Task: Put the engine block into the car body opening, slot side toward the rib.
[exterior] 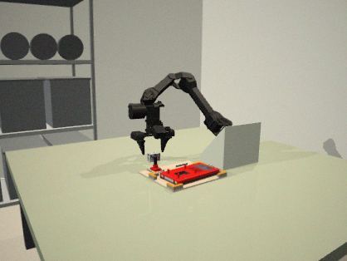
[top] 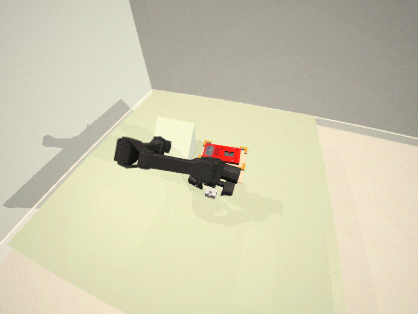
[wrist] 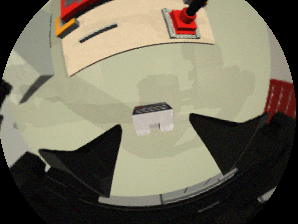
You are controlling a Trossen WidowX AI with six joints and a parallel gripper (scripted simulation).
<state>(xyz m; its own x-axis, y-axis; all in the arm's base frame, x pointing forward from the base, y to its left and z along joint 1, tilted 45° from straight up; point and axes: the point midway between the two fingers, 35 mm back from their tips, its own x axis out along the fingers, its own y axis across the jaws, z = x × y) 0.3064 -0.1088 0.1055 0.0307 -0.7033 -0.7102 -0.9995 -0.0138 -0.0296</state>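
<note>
Now: the grey engine block 1 cm below my gripper tip. Round my gripper tip: black upright peg: 6 cm ahead, 13 cm to the left.
</note>
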